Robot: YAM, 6 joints.
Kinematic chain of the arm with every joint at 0, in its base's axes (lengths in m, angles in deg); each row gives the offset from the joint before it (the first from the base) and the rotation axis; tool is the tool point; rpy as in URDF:
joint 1: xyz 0 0 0.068 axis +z
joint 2: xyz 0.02 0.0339 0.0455 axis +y
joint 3: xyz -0.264 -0.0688 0 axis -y
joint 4: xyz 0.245 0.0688 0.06 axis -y
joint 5: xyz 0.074 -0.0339 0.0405 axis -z
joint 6: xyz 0.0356 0 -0.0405 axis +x
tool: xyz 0 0 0 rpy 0 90 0
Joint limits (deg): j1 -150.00..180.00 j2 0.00..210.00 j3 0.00..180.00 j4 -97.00..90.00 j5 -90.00..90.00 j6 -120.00..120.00
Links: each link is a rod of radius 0.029 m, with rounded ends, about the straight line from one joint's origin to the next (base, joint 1, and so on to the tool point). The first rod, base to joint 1, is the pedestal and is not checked.
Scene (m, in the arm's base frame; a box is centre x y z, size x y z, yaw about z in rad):
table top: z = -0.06
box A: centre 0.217 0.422 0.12 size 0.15 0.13 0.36 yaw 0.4
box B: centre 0.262 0.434 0 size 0.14 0.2 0.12 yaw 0.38
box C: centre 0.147 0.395 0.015 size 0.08 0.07 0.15 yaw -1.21
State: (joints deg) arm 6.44 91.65 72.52 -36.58 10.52 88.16
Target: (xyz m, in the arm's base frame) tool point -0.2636 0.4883 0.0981
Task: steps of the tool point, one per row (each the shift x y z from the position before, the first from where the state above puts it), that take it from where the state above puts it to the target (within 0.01 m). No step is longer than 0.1 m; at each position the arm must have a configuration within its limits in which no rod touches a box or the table.
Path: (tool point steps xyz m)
1: -0.0444 0.0700 0.0259
2: -0.0597 0.0499 0.0210
3: -0.0669 0.0269 0.0155
4: -0.0661 0.0042 0.0095
5: -0.0580 -0.0155 0.0032
6: -0.0064 0.0500 0.0139
7: -0.0155 0.0558 0.0024
8: -0.0262 0.0578 -0.0104
9: -0.0374 0.0548 -0.0242
10: -0.0477 0.0471 -0.0379
11: -0.0554 0.0350 -0.0508
12: -0.0595 0.0193 -0.0621
13: -0.0591 0.0013 -0.0716

